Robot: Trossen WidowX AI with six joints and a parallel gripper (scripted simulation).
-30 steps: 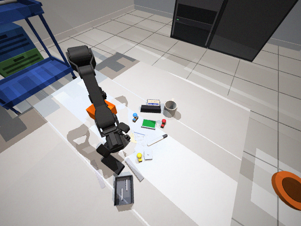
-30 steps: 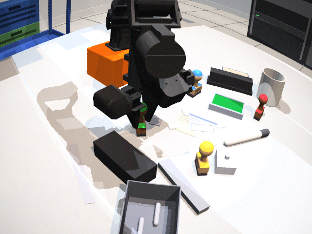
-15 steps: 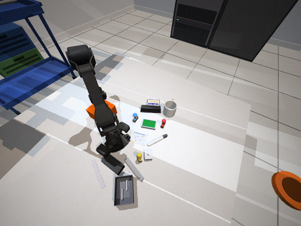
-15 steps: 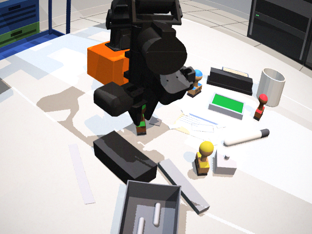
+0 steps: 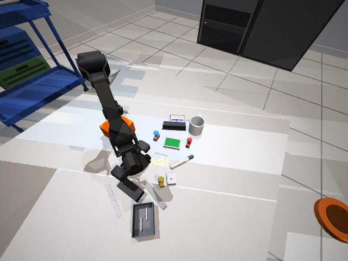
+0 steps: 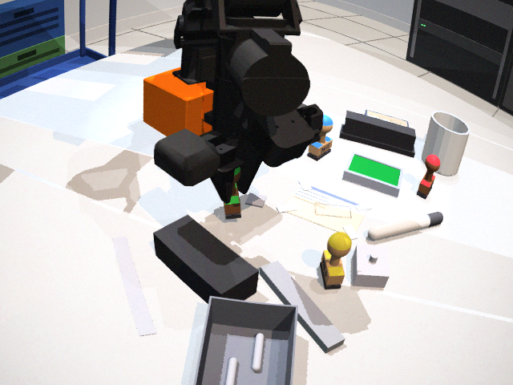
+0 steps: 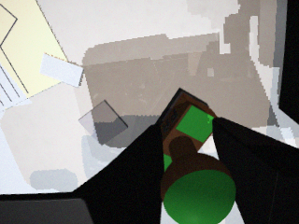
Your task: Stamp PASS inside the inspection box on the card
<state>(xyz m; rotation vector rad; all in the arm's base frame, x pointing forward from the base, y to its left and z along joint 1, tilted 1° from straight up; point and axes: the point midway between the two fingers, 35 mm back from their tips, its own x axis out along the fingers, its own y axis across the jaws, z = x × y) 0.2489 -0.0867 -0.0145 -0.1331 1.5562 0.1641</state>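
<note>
Now: the green ink pad 23 cm to the left of my gripper tip, 3 cm below it and 3 cm ahead of it. Also, from my gripper tip: green stamp: 1 cm behind; then card: 11 cm to the left, 4 cm below, 4 cm ahead; then black block: 8 cm to the right, 6 cm ahead, 2 cm below.
</note>
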